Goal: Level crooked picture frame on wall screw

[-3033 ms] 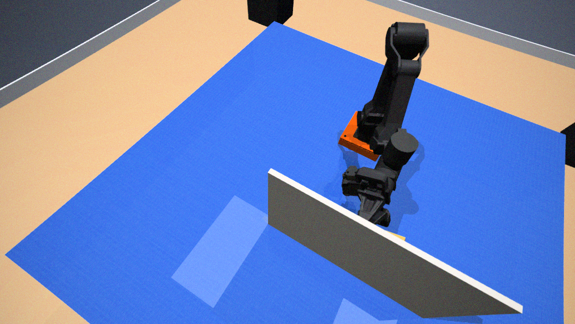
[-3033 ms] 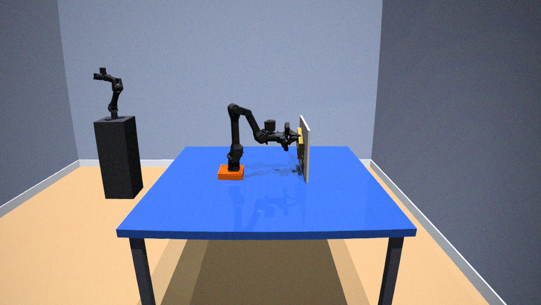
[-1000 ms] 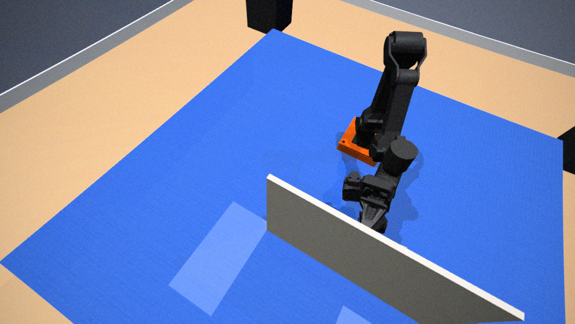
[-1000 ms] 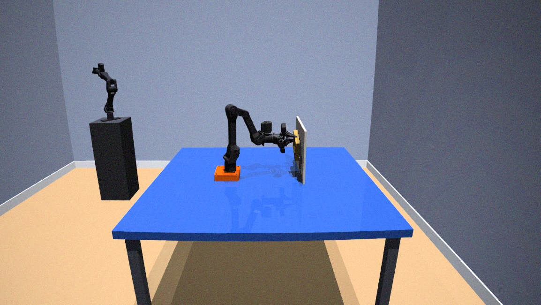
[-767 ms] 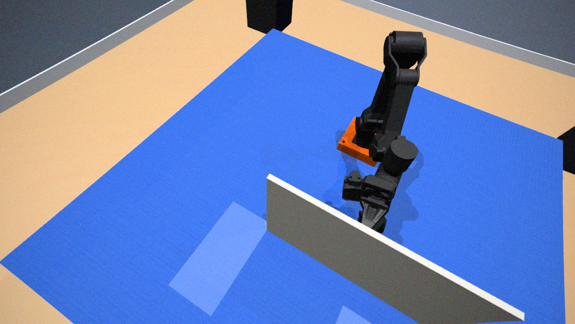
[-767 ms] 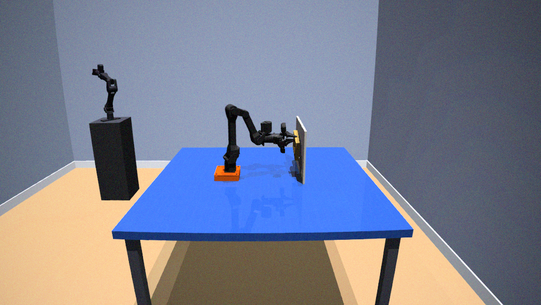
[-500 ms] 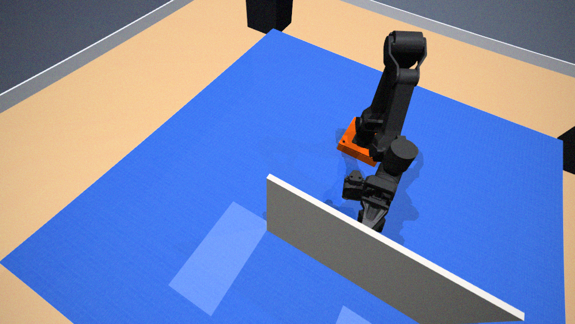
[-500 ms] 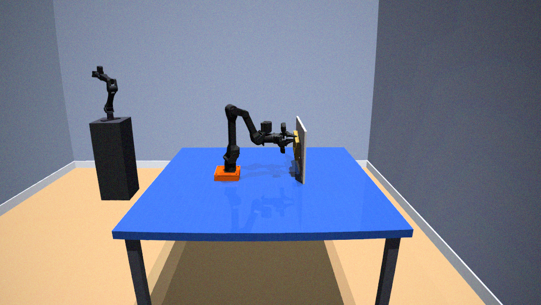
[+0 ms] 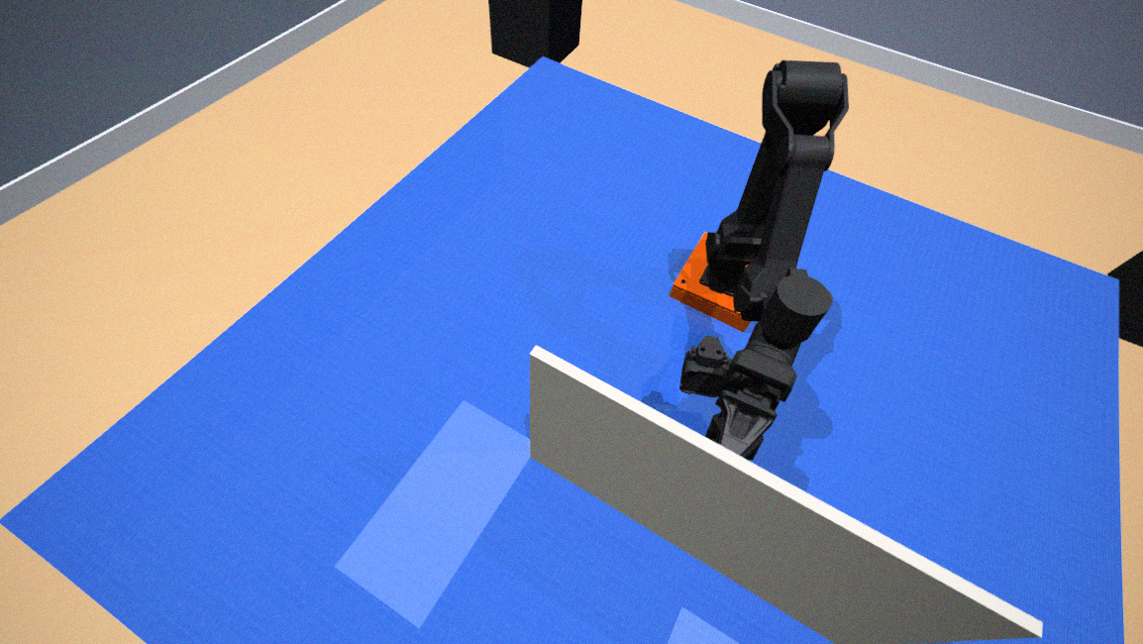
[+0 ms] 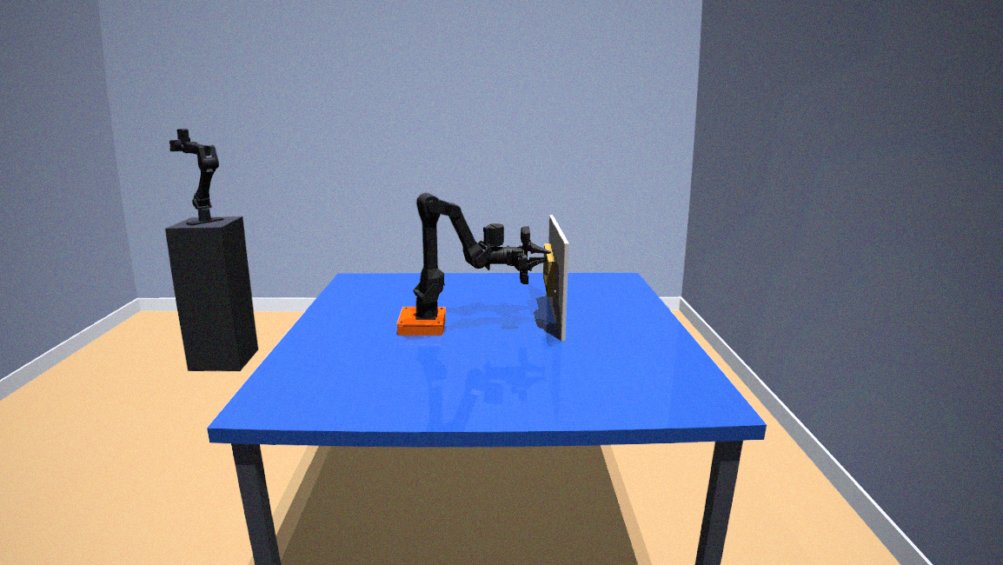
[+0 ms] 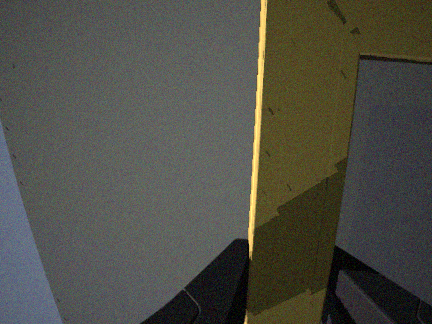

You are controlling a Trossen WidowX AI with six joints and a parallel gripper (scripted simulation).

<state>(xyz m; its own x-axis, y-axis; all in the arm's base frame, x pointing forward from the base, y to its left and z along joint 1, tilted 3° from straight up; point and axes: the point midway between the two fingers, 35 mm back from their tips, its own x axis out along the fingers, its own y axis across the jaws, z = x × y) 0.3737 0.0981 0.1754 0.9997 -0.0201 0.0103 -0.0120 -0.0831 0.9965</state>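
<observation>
Now: the picture frame 10 mm ahead of my gripper tip, 10 mm to the left of it and 50 mm below it. Also, from my gripper tip: wall panel (20 mm ahead, 10 mm to the left, 60 mm below).
</observation>
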